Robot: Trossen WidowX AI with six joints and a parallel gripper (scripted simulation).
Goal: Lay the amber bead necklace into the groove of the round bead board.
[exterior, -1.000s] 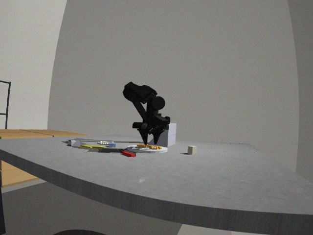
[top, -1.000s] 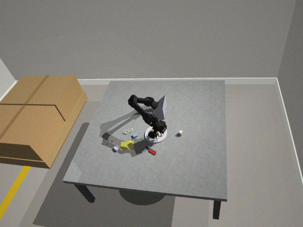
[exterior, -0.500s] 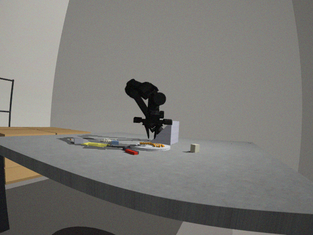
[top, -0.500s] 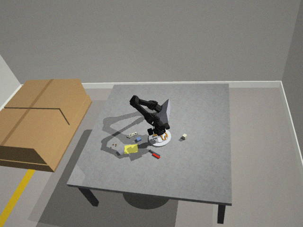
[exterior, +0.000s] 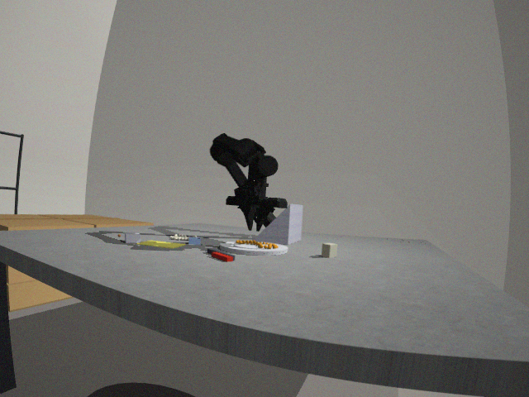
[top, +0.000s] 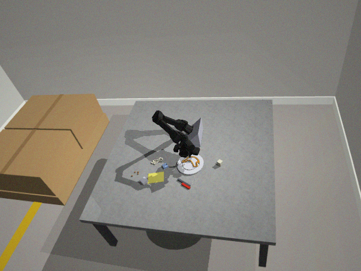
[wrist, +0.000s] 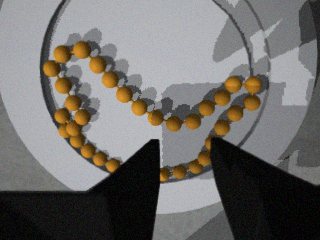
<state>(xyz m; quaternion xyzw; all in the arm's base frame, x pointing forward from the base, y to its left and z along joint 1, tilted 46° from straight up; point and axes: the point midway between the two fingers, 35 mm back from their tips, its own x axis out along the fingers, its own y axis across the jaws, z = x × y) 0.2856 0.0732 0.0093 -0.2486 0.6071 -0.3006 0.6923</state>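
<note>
Now: the round bead board 20 mm ahead of my gripper tip, 10 mm to the left of it and 40 mm below it. The rest, counted from my gripper tip: blue cube (60 mm ahead, 170 mm to the right, 50 mm below); cream cube (230 mm to the left, 40 mm below); red-handled tool (210 mm ahead, 10 mm to the left, 50 mm below).
</note>
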